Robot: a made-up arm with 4 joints.
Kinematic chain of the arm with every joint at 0, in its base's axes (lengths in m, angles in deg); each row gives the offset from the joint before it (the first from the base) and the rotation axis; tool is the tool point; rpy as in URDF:
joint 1: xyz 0.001 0 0.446 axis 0.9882 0.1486 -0.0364
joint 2: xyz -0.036 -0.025 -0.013 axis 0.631 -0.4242 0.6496
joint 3: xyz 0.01 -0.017 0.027 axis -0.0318 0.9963 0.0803
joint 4: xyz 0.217 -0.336 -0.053 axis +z
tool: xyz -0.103 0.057 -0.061 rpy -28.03 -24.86 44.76
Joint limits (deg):
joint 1: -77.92..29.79
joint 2: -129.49..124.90
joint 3: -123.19..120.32
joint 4: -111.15..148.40
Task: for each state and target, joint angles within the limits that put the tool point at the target. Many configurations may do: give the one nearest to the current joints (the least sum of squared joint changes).
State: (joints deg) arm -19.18 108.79 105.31 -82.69
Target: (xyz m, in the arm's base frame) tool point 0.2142 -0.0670 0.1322
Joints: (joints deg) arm -41.93 92.69 94.58 -109.54
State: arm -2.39 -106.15 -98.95 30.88
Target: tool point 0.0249 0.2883 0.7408
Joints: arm -33.06 -129.49 -122.23 52.15
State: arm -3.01 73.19 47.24 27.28
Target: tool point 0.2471 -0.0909 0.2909
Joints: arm -19.98 71.07 41.50 -1.08
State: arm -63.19 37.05 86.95 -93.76
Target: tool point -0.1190 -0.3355 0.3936
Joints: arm -31.60 7.55 105.57 -61.58
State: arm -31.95 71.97 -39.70 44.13
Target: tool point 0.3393 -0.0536 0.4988
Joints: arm -43.13 81.64 -45.07 23.44
